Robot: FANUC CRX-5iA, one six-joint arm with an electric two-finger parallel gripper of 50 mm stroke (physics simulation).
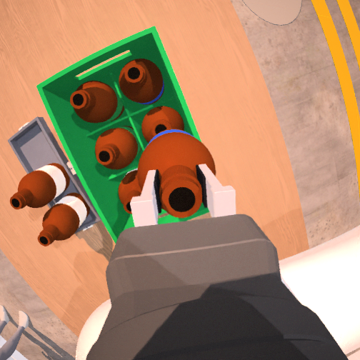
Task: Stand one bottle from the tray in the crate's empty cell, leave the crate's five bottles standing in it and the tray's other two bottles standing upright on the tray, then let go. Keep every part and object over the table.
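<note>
My gripper (178, 179) is shut on the neck of a brown bottle (176, 152) with a blue band. The bottle hangs upright over the near right corner of the green crate (75, 159) and hides the cell below it; how high its base is cannot be told. Five brown bottles stand in the crate: a far left bottle (100, 102), a far right bottle (145, 82), a middle left bottle (120, 149), a middle right bottle (164, 120) and a near left bottle (128, 187), partly hidden by my finger. Two white-labelled bottles (37, 192) (62, 222) stand upright on the grey tray (25, 131).
The tray stands close beside the crate's left wall on the wooden table (235, 130). The table's curved right edge runs past the crate, with grey floor and yellow lines beyond. A round pale object (277, 7) shows at the top. White robot parts show at the lower right.
</note>
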